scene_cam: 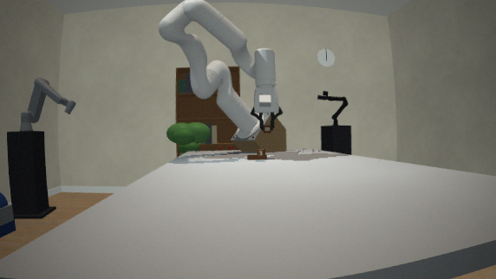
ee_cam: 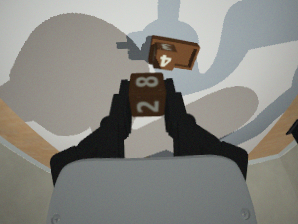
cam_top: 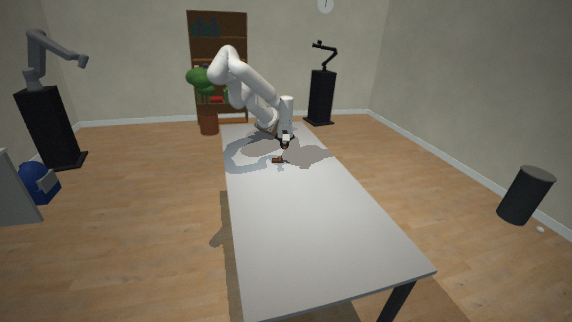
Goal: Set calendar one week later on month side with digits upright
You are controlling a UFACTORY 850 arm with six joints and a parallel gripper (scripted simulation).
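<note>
The tray is 130 mm below my hand, 40 mm to the right of it and 30 mm behind it. Round my hand: brown cube 20 mm below.
</note>
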